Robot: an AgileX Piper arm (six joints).
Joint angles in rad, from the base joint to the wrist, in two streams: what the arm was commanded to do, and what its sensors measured. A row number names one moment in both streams.
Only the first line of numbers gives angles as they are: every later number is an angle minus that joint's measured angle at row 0.
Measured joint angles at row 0:
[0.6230, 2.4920, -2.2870, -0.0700, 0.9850, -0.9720]
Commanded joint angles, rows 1 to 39:
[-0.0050, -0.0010, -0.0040, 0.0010, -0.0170, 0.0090]
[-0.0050, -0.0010, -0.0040, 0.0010, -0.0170, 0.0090]
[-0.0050, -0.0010, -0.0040, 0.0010, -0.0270, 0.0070]
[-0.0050, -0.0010, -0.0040, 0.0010, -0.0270, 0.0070]
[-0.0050, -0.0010, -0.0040, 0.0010, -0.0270, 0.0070]
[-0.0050, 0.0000, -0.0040, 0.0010, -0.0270, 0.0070]
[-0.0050, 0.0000, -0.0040, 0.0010, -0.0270, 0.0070]
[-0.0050, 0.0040, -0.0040, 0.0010, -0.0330, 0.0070]
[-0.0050, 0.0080, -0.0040, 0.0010, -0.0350, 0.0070]
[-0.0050, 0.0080, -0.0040, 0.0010, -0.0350, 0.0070]
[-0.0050, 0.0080, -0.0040, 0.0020, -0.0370, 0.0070]
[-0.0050, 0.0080, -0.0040, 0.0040, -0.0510, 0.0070]
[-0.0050, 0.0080, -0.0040, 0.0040, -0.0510, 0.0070]
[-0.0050, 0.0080, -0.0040, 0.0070, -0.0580, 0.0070]
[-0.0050, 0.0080, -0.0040, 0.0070, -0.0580, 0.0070]
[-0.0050, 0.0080, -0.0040, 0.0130, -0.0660, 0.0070]
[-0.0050, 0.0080, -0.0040, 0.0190, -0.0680, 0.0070]
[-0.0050, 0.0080, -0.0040, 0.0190, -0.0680, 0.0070]
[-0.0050, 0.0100, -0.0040, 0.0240, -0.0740, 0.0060]
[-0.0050, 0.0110, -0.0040, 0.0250, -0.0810, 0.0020]
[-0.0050, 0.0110, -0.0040, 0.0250, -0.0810, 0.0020]
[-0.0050, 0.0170, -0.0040, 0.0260, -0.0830, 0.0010]
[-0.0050, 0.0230, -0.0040, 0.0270, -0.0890, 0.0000]
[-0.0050, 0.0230, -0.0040, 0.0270, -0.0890, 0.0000]
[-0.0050, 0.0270, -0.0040, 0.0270, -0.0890, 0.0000]
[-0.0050, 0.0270, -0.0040, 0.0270, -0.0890, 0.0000]
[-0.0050, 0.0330, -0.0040, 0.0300, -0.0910, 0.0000]
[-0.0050, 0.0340, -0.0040, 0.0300, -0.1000, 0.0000]
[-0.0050, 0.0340, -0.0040, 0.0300, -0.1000, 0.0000]
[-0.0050, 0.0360, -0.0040, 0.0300, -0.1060, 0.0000]
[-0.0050, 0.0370, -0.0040, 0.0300, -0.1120, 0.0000]
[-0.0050, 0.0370, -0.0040, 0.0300, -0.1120, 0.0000]
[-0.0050, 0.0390, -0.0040, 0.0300, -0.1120, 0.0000]
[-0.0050, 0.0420, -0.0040, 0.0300, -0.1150, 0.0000]
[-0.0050, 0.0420, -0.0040, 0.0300, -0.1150, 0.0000]
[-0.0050, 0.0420, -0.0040, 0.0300, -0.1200, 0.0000]
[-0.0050, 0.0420, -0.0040, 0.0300, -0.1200, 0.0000]
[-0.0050, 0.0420, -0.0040, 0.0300, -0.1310, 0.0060]
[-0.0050, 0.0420, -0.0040, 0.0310, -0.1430, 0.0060]
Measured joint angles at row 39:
[-0.0010, 0.0350, -0.0010, 0.0200, -0.1170, 0.0020]
